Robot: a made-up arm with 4 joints.
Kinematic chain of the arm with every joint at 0, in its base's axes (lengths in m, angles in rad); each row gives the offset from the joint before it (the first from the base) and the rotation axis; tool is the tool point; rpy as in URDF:
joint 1: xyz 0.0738 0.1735 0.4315 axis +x
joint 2: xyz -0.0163 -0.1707 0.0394 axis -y
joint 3: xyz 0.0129 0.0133 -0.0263 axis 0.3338 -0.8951 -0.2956
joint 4: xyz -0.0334 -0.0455 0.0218 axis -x
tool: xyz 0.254 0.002 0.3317 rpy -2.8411 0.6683 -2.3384
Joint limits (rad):
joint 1: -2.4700..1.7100
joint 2: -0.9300..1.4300
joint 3: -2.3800..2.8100
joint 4: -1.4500..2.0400
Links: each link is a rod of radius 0.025 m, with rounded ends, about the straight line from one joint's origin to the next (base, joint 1, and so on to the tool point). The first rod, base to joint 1, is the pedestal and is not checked.
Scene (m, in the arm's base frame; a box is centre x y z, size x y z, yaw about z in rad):
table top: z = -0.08
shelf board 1: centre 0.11 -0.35 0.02 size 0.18 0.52 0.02 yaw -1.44
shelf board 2: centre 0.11 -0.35 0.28 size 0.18 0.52 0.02 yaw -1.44
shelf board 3: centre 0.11 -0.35 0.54 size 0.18 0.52 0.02 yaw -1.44
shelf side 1: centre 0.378 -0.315 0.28 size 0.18 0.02 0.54 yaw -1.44
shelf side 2: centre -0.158 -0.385 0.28 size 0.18 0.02 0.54 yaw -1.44
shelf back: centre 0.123 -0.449 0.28 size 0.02 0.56 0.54 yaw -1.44
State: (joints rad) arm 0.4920 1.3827 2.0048 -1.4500
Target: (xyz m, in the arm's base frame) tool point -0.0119 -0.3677 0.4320
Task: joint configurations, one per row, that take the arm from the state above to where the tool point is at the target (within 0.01 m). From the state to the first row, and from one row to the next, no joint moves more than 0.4 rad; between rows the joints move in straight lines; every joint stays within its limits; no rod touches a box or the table.
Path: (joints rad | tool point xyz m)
1: 0.3442 1.3945 2.0820 -1.1315 | 0.2109 -0.2870 0.1210
2: 0.1963 1.4064 2.1593 -0.8130 | 0.2141 -0.2510 0.1183
3: 0.0485 1.4182 2.2365 -0.4945 | 0.2039 -0.2116 0.1209
4: -0.0994 1.4300 2.3137 -0.1760 | 0.1783 -0.1729 0.1292
5: -0.4676 1.4300 2.3640 0.1626 | 0.1170 -0.1950 0.2186
6: -0.8358 1.4300 2.4143 0.5012 | 0.0422 -0.1957 0.3208
7: -1.2041 1.4300 2.4646 0.8399 | -0.0388 -0.1632 0.4320
8: -1.0061 1.3721 2.2794 0.4643 | -0.0179 -0.2129 0.4082
9: -0.8082 1.3143 2.0943 0.0887 | -0.0130 -0.2675 0.4040
10: -0.6103 1.2564 1.9091 -0.2868 | -0.0163 -0.3208 0.4138
11: -0.4124 1.1986 1.7240 -0.6624 | -0.0119 -0.3677 0.4320

